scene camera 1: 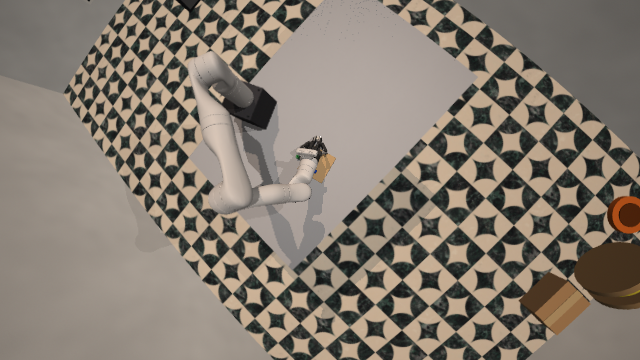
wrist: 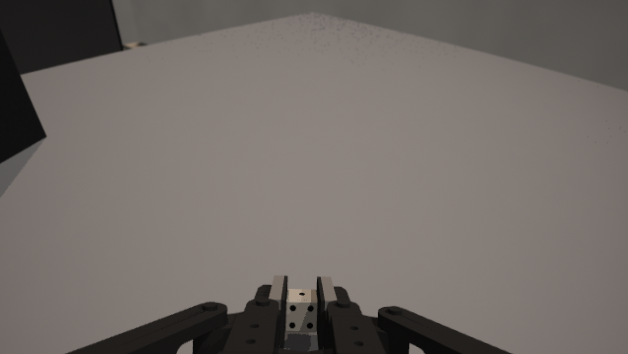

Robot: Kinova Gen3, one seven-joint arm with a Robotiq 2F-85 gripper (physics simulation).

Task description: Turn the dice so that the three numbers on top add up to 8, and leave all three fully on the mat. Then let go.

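Pixels of known places: gripper, fingertip midpoint: (scene camera 1: 318,137) (wrist: 301,295); arm's base at its link origin: (scene camera 1: 243,97).
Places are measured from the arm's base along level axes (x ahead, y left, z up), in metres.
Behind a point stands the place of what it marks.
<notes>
My gripper (scene camera 1: 319,140) {x 0.336, y 0.078, z -0.165 m} (wrist: 301,295) {x 0.336, y 0.078, z -0.165 m} is shut on a white die (wrist: 301,317) {x 0.343, y 0.066, z -0.161 m} with black pips. In the wrist view four pips face the camera and one pip shows on the fingertip side; which face points up I cannot tell. The tan mat (scene camera 1: 326,171) {x 0.470, y -0.021, z -0.179 m} is partly covered by the wrist; the fingers are just past its upper end in the scene view. A small blue die (scene camera 1: 315,171) {x 0.432, y -0.055, z -0.163 m} shows at the arm's edge over the mat. A small green thing (scene camera 1: 298,157) {x 0.322, y -0.058, z -0.168 m}, perhaps a die, shows left of the hand, apart from the visible mat. Their top numbers are too small to read.
The grey table top (scene camera 1: 380,100) {x 0.448, y 0.401, z -0.183 m} extends around the mat. The black arm base (scene camera 1: 262,110) {x 0.068, y 0.007, z -0.077 m} stands at the upper left of the mat, and dark blocks show at the left of the wrist view. An orange pot (scene camera 1: 614,215), a box (scene camera 1: 557,305) and a round brown table (scene camera 1: 612,267) are far right.
</notes>
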